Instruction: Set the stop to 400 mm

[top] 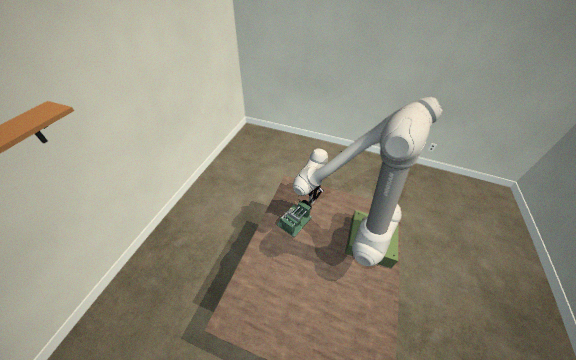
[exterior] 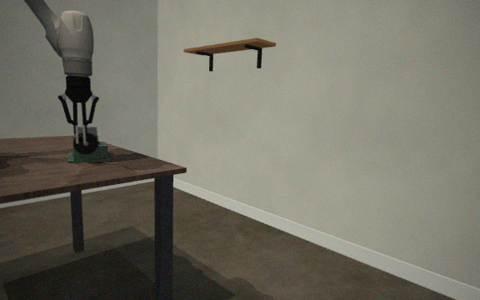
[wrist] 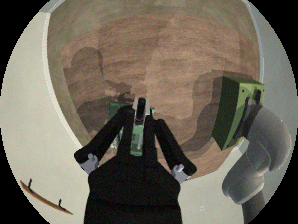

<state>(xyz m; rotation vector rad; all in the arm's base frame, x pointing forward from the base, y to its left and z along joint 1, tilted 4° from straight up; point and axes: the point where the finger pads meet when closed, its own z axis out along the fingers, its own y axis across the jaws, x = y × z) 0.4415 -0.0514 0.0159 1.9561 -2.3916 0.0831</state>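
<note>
The black handwheel is 10 mm ahead of my hand, 20 mm to the left of it and 20 mm below it.
</note>
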